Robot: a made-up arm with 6 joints. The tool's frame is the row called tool.
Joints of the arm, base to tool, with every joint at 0 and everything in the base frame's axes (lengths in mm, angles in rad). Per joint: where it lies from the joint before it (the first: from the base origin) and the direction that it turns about. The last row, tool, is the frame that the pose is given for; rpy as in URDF.
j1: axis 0 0 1 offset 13 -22 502
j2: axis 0 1 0 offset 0 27 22
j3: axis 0 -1 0 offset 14 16 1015
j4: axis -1 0 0 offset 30 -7 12
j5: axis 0 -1 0 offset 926 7 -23
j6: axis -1 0 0 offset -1 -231 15
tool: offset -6 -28 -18 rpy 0.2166 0.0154 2.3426
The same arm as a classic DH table. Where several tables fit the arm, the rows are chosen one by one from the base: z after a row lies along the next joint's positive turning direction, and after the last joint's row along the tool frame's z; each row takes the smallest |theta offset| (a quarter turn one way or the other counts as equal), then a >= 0, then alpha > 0; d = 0 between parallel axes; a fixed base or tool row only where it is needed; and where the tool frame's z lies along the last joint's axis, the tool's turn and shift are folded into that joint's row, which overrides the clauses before.
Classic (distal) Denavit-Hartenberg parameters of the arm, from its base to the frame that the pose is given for. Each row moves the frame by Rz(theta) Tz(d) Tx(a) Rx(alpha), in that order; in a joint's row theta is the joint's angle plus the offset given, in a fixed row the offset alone. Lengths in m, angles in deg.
base (fixed): d 0  theta0 -59.42  a 0.0256  alpha 0
j1: d 0.524  theta0 59.42  a 0  alpha -90
j2: d 0  theta0 -89.21  a 1.0151  alpha 180
j3: d -0.036  theta0 0.79  a 0.012  alpha -90
j4: d -0.956  theta0 0  a -0.023  alpha 90
j5: d 0.224  theta0 0  a 0.015  alpha -90
j6: d 0.0038  theta0 -80.66  a 0.0247  alpha -98.25
tool (fixed): d -0.0225  theta0 -135.2  a 0  alpha 0

